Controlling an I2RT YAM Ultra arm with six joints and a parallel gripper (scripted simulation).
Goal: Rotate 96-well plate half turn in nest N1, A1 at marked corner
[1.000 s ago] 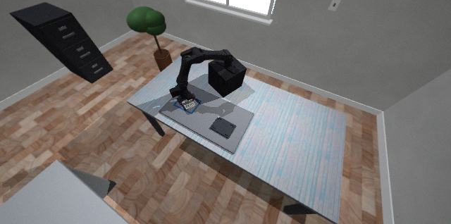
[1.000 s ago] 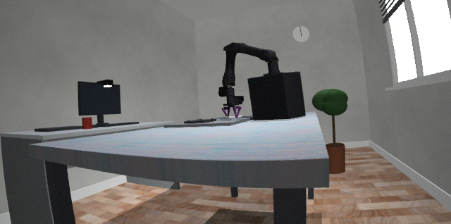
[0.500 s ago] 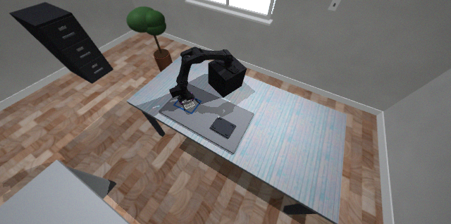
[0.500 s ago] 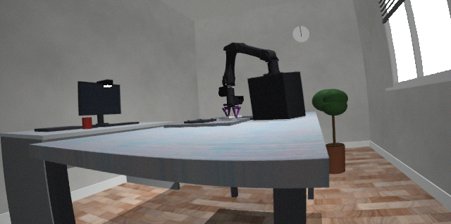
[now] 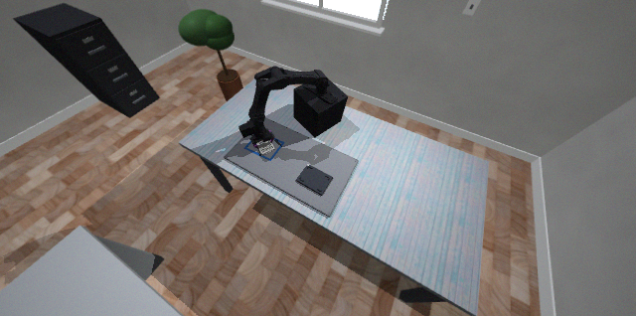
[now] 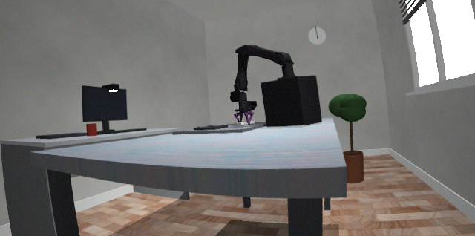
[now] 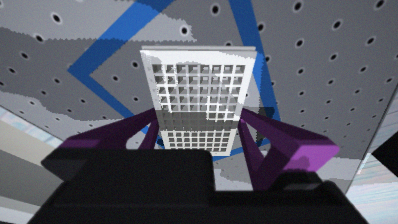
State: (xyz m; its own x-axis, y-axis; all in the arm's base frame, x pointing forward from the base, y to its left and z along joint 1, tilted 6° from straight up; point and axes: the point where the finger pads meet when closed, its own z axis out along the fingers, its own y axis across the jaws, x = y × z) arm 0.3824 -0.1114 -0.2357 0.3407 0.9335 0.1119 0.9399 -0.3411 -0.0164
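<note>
Now: hand 380 mm to the right of the dark plate nest N1 and 10 mm past it. The rest, counted from my hand: white 96-well plate right at my hand.
</note>
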